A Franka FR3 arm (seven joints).
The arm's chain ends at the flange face. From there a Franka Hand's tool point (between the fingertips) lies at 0.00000 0.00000 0.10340 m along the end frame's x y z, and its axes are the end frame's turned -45 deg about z.
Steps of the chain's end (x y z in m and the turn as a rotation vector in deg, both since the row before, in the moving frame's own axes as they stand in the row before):
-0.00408 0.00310 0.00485 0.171 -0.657 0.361
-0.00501 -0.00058 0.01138 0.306 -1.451 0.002
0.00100 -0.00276 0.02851 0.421 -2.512 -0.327
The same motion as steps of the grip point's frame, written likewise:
-0.00569 -0.00175 0.00484 0.585 -0.344 0.361
-0.00459 -0.00619 0.01135 1.242 -0.810 0.002
-0.00002 -0.00498 0.02841 2.074 -1.479 -0.327

